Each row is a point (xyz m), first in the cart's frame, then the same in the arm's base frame.
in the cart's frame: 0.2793 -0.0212 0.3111
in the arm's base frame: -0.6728 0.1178 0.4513
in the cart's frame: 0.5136 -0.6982 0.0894
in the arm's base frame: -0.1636 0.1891 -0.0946
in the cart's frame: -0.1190 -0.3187 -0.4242
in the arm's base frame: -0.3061 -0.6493 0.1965
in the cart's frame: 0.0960 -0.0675 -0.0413
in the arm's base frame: -0.5882 -0.2619 0.3588
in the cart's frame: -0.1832 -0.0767 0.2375
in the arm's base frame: -0.4465 -0.1959 0.7212
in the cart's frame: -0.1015 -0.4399 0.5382
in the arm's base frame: -0.1206 0.1543 0.7075
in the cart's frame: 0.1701 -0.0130 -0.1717
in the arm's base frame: -0.6782 -0.3337 0.2483
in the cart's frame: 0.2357 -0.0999 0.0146
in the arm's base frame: -0.6087 -0.1318 0.2793
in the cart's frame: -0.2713 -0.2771 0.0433
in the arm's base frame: -0.2448 -0.3679 0.5972
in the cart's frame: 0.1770 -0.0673 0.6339
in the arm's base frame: -0.5631 0.3265 0.6987
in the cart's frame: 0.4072 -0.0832 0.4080
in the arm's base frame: -0.6581 0.2792 0.3937
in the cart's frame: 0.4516 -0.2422 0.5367
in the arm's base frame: -0.5190 0.4351 0.3798
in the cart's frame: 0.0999 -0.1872 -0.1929
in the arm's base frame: -0.4929 -0.3610 0.2230
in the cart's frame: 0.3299 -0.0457 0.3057
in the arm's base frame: -0.6707 0.1465 0.4028
